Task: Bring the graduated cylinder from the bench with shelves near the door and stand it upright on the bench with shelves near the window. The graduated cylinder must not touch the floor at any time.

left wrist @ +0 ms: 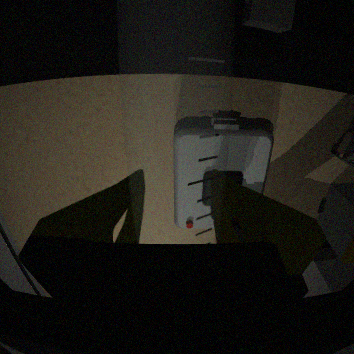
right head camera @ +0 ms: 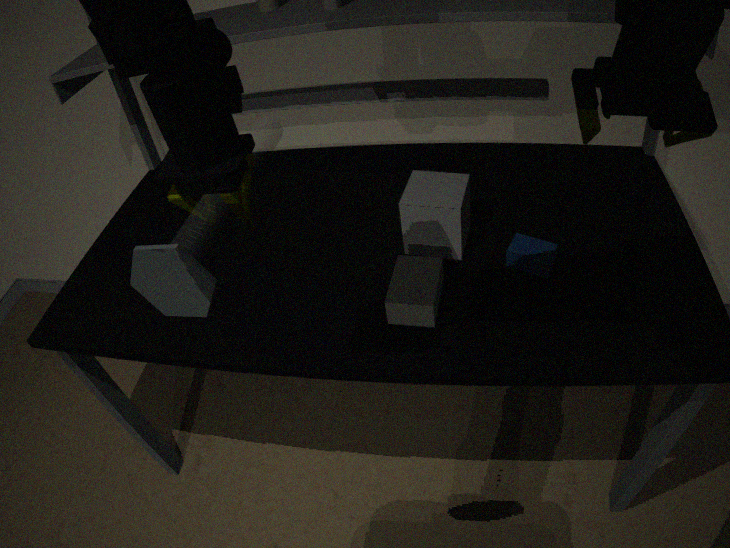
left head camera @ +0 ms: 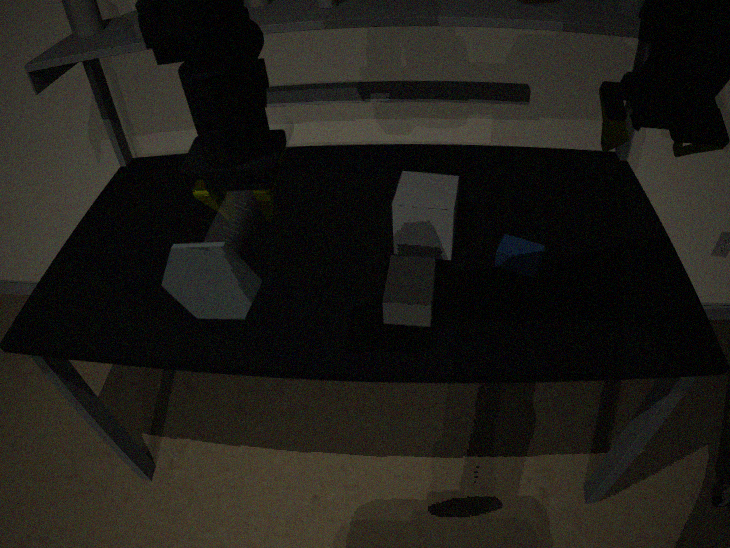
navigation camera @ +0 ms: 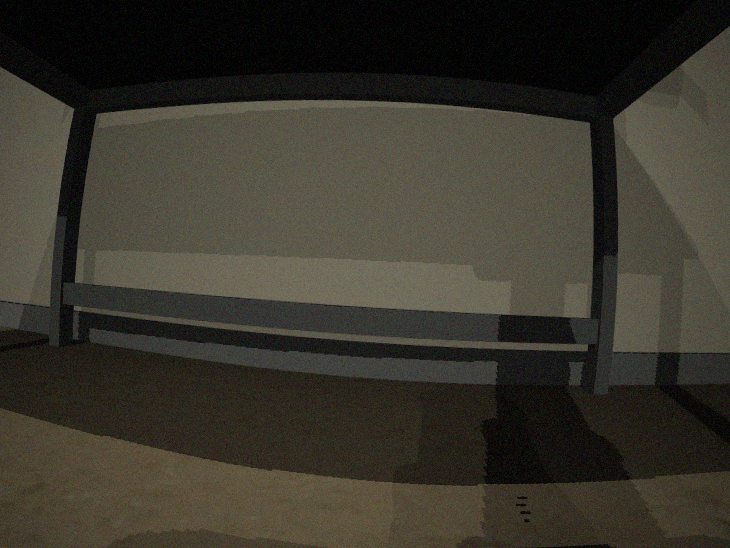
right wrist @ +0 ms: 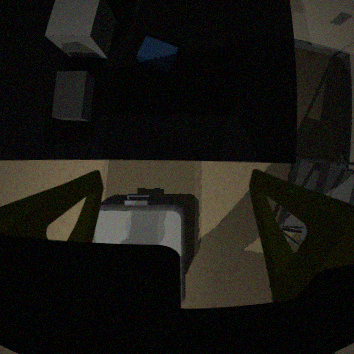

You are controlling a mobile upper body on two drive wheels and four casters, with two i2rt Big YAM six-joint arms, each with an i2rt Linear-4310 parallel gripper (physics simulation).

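Frame: origin at the left arm's base, x ahead, y left, z up, level; metres.
Seen in the pictures: left gripper, fingertip midpoint: (left wrist: 177,177) (right head camera: 230,220) (left head camera: 252,218); right gripper, fingertip midpoint: (right head camera: 625,140) (left head camera: 639,149) (right wrist: 175,177).
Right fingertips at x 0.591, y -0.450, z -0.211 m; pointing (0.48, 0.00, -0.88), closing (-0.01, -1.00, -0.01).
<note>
Pixels of each thing's top centre, then the offset from my right fingertips to it. "*": a spot on its surface instead. Level surfaces: height alone.
- graduated cylinder, surface spot: (left head camera: 206,283) (right head camera: 168,282) * dz -0.019, dx -0.196, dy +0.455 m
- black bench top, its level: dz -0.437 m
- white box, middle of its top: (right head camera: 435,188) (left head camera: 426,189) (right wrist: 72,12) dz -0.307, dx +0.350, dy +0.239 m
- smaller grey box, middle of its top: (right head camera: 414,279) (left head camera: 410,279) (right wrist: 68,93) dz -0.379, dx +0.170, dy +0.275 m
- blue object, middle of its top: (right head camera: 532,247) (left head camera: 521,248) (right wrist: 156,50) dz -0.397, dx +0.273, dy +0.048 m
- shelf, its level: dz +0.019 m
My left gripper (left head camera: 247,215) (right head camera: 222,213) (left wrist: 177,177) is shut on the graduated cylinder (left head camera: 206,283) (right head camera: 171,280). The cylinder is tilted, its pale hexagonal base towards the head cameras and its ribbed, see-through tube running back between the yellow fingers. Its dark graduation marks show by the right finger in the left wrist view. It appears over the left part of a black bench top (left head camera: 318,353) (right head camera: 294,356); whether it touches the top cannot be told. Which bench this is cannot be told. My right gripper (left head camera: 651,147) (right head camera: 633,140) (right wrist: 175,177) is open, beyond the bench's back right corner in the picture.
A white box (left head camera: 425,206) (right head camera: 436,206) and a smaller grey box (left head camera: 409,289) (right head camera: 414,289) stand mid-bench. A blue object (left head camera: 518,253) (right head camera: 530,253) (right wrist: 157,50) lies right of them. A shelf (left head camera: 412,17) spans the back. The robot's pale base (left wrist: 187,200) shows below the left gripper.
</note>
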